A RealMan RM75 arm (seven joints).
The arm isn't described. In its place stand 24 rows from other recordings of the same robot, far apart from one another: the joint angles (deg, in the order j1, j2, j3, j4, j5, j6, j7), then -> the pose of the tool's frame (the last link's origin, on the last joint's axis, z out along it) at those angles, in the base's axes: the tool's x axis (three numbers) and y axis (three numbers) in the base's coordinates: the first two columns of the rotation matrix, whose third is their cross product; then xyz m.
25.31 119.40 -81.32 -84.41 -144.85 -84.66 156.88 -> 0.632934 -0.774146 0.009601 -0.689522 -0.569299 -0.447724 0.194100 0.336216 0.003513
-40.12 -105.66 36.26 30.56 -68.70 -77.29 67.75 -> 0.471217 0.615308 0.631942 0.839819 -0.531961 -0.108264 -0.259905 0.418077 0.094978
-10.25 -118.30 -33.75 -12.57 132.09 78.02 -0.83 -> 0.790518 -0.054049 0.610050 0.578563 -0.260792 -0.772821 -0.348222 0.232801 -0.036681
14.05 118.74 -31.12 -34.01 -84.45 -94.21 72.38 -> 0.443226 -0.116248 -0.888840 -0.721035 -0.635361 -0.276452 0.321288 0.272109 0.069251
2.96 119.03 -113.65 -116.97 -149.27 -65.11 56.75 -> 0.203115 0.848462 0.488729 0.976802 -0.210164 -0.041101 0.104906 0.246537 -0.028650
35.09 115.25 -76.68 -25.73 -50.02 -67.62 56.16 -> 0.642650 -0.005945 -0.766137 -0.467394 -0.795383 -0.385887 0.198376 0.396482 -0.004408
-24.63 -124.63 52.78 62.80 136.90 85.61 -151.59 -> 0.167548 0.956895 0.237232 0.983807 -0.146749 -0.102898 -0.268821 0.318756 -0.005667
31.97 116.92 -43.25 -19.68 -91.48 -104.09 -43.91 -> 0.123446 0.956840 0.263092 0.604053 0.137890 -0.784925 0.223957 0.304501 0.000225
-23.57 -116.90 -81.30 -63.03 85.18 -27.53 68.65 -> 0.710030 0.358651 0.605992 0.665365 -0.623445 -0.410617 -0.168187 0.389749 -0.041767
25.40 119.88 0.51 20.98 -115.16 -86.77 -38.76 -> 0.758848 0.608306 -0.232622 0.023550 -0.382580 -0.923622 0.226249 0.252813 -0.093779
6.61 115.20 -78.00 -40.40 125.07 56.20 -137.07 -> 0.857295 -0.093735 -0.506221 -0.468755 -0.548693 -0.692246 0.339827 0.296582 0.014950
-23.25 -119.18 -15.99 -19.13 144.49 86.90 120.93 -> -0.113795 -0.513421 -0.850558 -0.657314 0.680865 -0.323049 -0.220122 0.236509 -0.098562
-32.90 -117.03 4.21 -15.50 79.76 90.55 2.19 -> 0.648432 -0.402597 0.646105 0.596670 -0.258311 -0.759776 -0.255614 0.330958 -0.007189
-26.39 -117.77 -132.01 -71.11 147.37 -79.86 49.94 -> 0.611902 0.765955 0.197200 0.709493 -0.421369 -0.564861 -0.297016 0.357125 0.091822
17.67 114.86 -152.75 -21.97 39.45 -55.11 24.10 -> 0.630038 -0.332481 -0.701789 -0.753447 -0.480577 -0.448735 0.323708 0.266356 -0.092044
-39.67 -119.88 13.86 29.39 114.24 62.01 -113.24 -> 0.032806 0.536659 0.843161 0.979225 -0.186162 0.080389 -0.286771 0.412311 0.032014
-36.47 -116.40 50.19 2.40 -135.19 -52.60 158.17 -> 0.781768 0.130859 0.609683 0.618321 -0.289257 -0.730760 -0.321901 0.391477 -0.005789
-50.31 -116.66 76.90 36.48 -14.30 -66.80 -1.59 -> 0.229407 0.972135 0.048235 0.665840 -0.120595 -0.736284 -0.259245 0.408551 -0.022033
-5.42 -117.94 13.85 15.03 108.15 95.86 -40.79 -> 0.629313 0.169919 0.758349 0.694655 -0.560512 -0.450866 -0.376779 0.170320 0.004444
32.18 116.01 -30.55 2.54 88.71 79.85 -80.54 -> -0.208467 -0.712041 -0.670477 -0.837377 -0.224249 0.498510 0.281088 0.312884 -0.050094
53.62 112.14 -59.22 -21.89 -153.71 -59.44 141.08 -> 0.505738 -0.860776 0.057381 -0.709275 -0.452744 -0.540326 0.273220 0.421766 -0.013191
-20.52 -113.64 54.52 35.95 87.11 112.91 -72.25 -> 0.626813 0.184138 0.757099 0.213375 -0.975095 0.060502 -0.249261 0.258681 0.041560
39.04 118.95 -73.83 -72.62 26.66 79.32 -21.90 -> 0.643813 -0.764308 -0.036577 -0.643870 -0.515294 -0.565600 0.175905 0.398017 0.016422
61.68 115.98 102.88 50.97 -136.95 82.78 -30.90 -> 0.790295 -0.589705 0.166379 -0.536928 -0.797331 -0.275629 0.075641 0.415205 -0.033216
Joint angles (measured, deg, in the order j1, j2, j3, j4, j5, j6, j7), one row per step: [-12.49, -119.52, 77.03, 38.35, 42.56, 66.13, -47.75]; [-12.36, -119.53, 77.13, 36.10, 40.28, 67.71, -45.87]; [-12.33, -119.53, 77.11, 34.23, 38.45, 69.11, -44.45]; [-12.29, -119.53, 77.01, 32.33, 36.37, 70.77, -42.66]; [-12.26, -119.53, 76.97, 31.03, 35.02, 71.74, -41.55]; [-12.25, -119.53, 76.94, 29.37, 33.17, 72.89, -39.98]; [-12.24, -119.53, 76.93, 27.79, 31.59, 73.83, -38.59]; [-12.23, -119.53, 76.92, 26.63, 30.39, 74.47, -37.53]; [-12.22, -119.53, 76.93, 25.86, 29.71, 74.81, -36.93]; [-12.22, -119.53, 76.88, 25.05, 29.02, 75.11, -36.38]
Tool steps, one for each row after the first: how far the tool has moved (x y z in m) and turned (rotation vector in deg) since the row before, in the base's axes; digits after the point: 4 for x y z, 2 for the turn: [-0.0056, -0.0047, -0.0007, 1.05, -0.96, 0.55]; [-0.0043, -0.0037, 0.0000, 0.95, -0.84, 0.44]; [-0.0042, -0.0039, 0.0011, 1.45, -0.75, 0.31]; [-0.0032, -0.0027, 0.0005, 0.91, -0.45, 0.40]; [-0.0042, -0.0032, 0.0009, 1.34, -0.44, 0.61]; [-0.0043, -0.0031, 0.0004, 1.10, -0.28, 0.73]; [-0.0034, -0.0023, 0.0004, 0.87, -0.14, 0.62]; [-0.0024, -0.0016, -0.0001, 0.42, -0.07, 0.48]; [-0.0026, -0.0016, 0.0000, 0.43, -0.11, 0.59]
